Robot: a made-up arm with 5 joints.
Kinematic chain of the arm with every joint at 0, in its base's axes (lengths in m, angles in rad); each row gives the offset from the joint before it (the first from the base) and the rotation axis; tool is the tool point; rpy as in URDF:
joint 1: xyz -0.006 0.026 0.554 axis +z
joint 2: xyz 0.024 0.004 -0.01 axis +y
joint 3: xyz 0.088 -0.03 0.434 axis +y
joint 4: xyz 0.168 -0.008 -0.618 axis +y
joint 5: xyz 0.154 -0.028 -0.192 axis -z
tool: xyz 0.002 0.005 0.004 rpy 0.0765 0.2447 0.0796
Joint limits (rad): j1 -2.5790..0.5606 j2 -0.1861..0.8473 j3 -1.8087..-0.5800 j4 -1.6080..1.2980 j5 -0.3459..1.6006
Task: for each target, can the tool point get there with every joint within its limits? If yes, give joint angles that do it. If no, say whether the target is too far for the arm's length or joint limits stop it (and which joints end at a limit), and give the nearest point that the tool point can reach.
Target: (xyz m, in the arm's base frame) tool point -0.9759 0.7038 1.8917
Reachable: no: too far | nearest point -0.4566 -0.1823 1.6382 | short by 1.058 m
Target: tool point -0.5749 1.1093 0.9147
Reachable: no: joint limits stop it (at a limit: joint 1, joint 2, joint 3, joint 4, joint 5) | nearest point -0.5443 -0.2376 0.9036 | short by 1.347 m
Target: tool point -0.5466 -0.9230 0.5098
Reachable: yes | joints -2.0350 0.4528 -1.3037 0.4203 0.4831
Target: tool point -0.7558 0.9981 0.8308
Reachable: no: joint limits stop it (at a limit: joint 1, joint 2, joint 3, joint 4, joint 5) | nearest point -0.5443 -0.2376 0.9036 | short by 1.256 m
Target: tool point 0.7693 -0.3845 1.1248
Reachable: yes | joints -0.4164 0.1318 -1.3213 -0.9582 1.1603
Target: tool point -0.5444 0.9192 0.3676
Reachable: no: joint limits stop it (at a limit: joint 1, joint 2, joint 3, joint 4, joint 5) | nearest point -0.2256 -0.0367 -0.0350 | short by 1.085 m
